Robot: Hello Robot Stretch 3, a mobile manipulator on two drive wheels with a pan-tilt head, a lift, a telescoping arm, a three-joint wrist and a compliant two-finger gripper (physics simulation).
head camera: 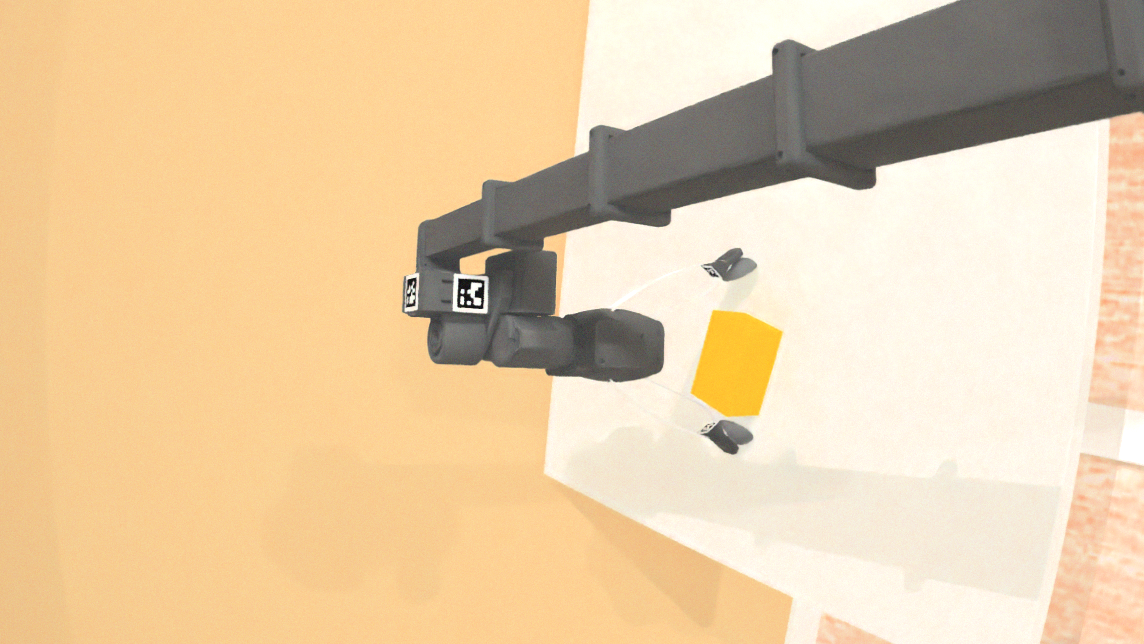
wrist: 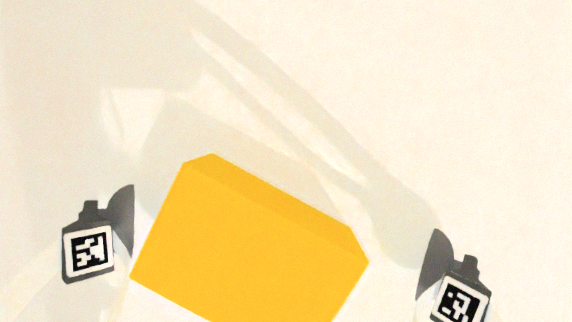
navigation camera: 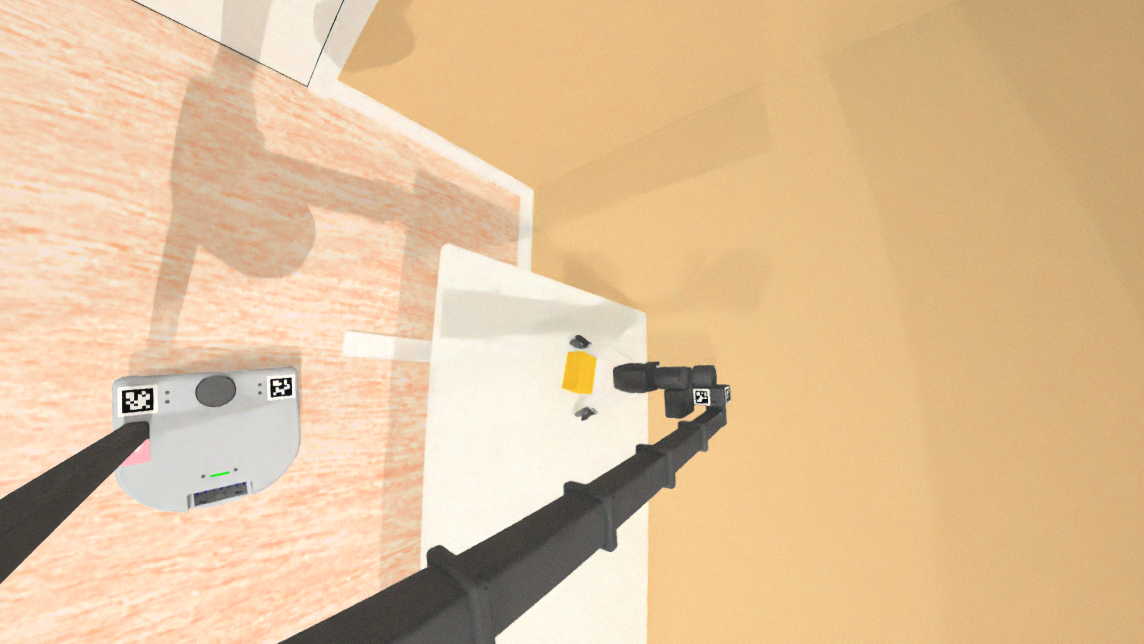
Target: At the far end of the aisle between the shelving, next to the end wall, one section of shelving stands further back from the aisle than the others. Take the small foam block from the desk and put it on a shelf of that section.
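Pixels of known places: gripper, fingertip midpoint: (head camera: 750,351) (wrist: 279,232) (navigation camera: 573,377); robot's base, link origin: (navigation camera: 216,389).
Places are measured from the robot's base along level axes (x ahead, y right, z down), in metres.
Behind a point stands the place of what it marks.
Note:
The foam block (head camera: 736,364) @[x -0.007, y 0.612, z -0.765 m] (navigation camera: 578,372) @[x -0.005, y 0.606, z -0.763 m] (wrist: 250,240) @[x -0.010, y 0.651, z -0.765 m] is a yellow block lying on the white desk (head camera: 944,336) @[x -0.030, y 0.401, z -0.721 m] (navigation camera: 496,480) @[x -0.188, y 0.387, z -0.720 m] near its short end. My gripper (head camera: 729,352) @[x -0.022, y 0.640, z -0.720 m] (navigation camera: 582,377) @[x -0.022, y 0.640, z -0.720 m] (wrist: 279,232) @[x -0.022, y 0.640, z -0.720 m] is open, its fingertips on either side of the block. In the wrist view the block sits between the fingertips, turned at an angle to them, with a gap to each; its lower part is cut off by the frame. The shelving section does not show in these views.
A tan wall (head camera: 240,240) @[x -0.146, y 1.055, z -1.176 m] (navigation camera: 1000,400) @[x -0.135, y 1.057, z -1.571 m] runs along the desk's far side, and the wrist is close to it. The telescoping arm (head camera: 680,144) @[x -0.104, y 0.329, z -1.065 m] (navigation camera: 560,528) @[x -0.083, y 0.193, z -1.064 m] reaches over the desk. My base (navigation camera: 232,440) @[x -0.117, y 0.027, z -0.160 m] stands on the wood-patterned floor (navigation camera: 344,560) @[x -0.590, y 0.282, z 0.000 m]. A white strip (navigation camera: 388,346) lies beside the desk.

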